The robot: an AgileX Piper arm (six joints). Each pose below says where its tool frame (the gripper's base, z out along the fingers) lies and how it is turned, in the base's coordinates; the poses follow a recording.
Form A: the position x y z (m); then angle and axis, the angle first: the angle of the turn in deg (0 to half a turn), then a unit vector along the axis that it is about.
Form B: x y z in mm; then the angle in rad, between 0 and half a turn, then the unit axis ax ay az. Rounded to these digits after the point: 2 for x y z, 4 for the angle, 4 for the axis.
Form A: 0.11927 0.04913 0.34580 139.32 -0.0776 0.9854 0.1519
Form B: 119.27 49.13 345.80 2.4316 -0.0776 0.9853 0.1519
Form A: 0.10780 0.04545 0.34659 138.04 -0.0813 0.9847 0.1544
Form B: 107.80 45.45 346.59 2.4093 -0.0813 0.9847 0.1544
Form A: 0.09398 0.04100 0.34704 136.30 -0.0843 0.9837 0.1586
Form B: 93.98 41.00 347.04 2.3789 -0.0843 0.9837 0.1586
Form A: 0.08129 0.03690 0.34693 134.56 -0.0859 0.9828 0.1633
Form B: 81.29 36.90 346.93 2.3485 -0.0859 0.9828 0.1633
